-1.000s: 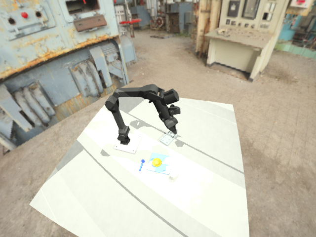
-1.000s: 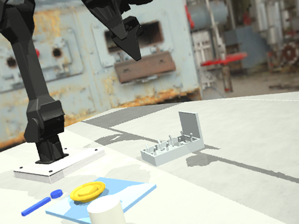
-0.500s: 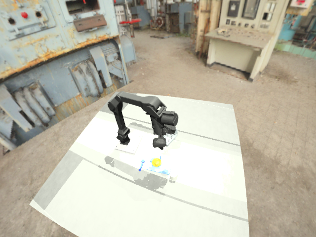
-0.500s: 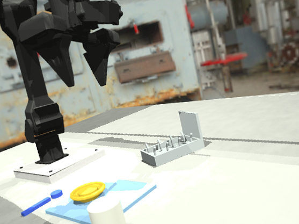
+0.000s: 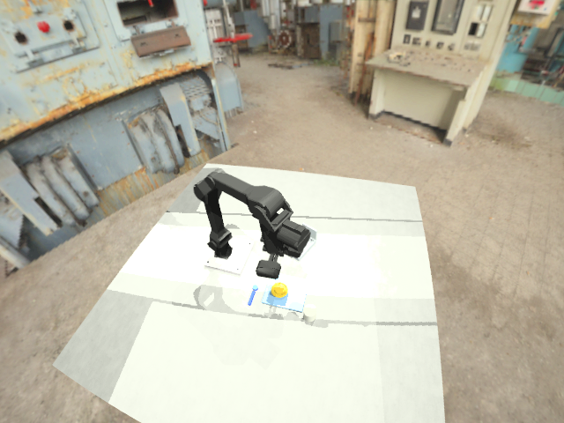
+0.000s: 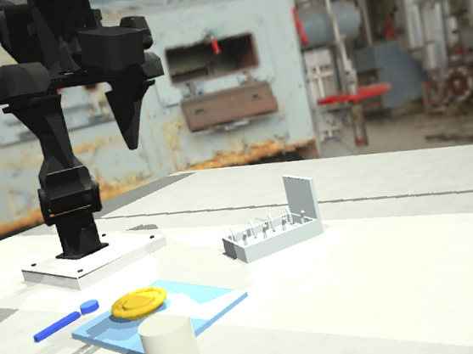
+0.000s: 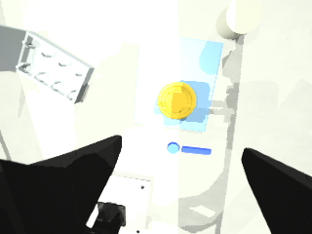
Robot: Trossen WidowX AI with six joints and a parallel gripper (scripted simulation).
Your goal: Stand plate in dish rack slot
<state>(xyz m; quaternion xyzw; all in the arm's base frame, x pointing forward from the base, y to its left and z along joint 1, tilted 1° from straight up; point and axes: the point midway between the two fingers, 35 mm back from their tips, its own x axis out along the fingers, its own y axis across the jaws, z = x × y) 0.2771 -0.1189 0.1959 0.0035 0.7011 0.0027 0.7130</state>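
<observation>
My gripper tip is now 10 mm past the yellow plate and 170 mm above it. Also, from my gripper tip: blue spoon (100 mm behind, 30 mm to the right, 180 mm below); then cylinder cup (120 mm ahead, 70 mm to the right, 160 mm below); then grey dish rack (30 mm ahead, 210 mm to the left, 160 mm below).
</observation>
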